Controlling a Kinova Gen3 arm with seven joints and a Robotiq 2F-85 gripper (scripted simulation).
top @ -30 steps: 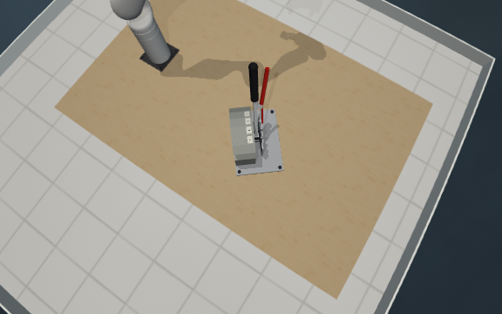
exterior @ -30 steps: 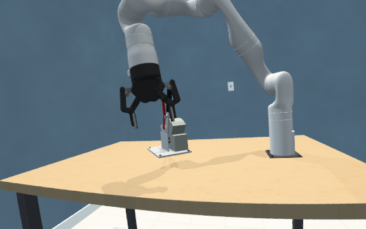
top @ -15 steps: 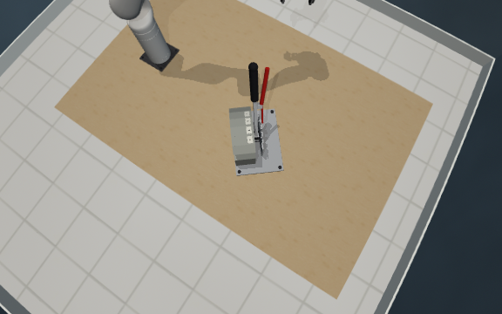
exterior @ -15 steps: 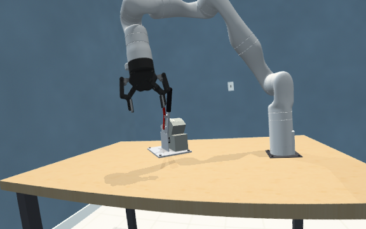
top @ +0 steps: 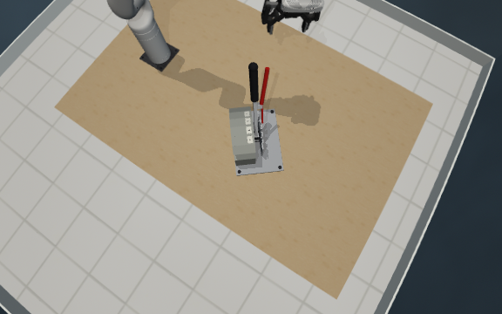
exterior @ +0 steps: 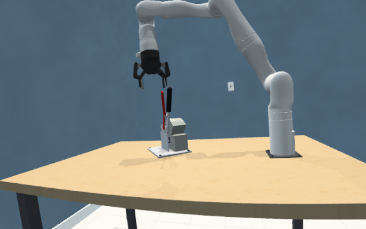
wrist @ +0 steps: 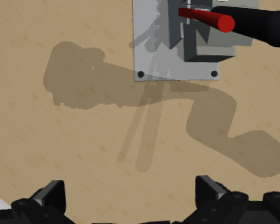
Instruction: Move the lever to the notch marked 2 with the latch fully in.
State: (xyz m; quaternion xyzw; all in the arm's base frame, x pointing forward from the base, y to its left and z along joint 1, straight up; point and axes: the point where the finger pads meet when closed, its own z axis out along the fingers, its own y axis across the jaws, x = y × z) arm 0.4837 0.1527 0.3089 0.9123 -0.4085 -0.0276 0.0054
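My gripper is now 17 cm to the left of the red bar, 13 cm above it and 4 cm short of it.
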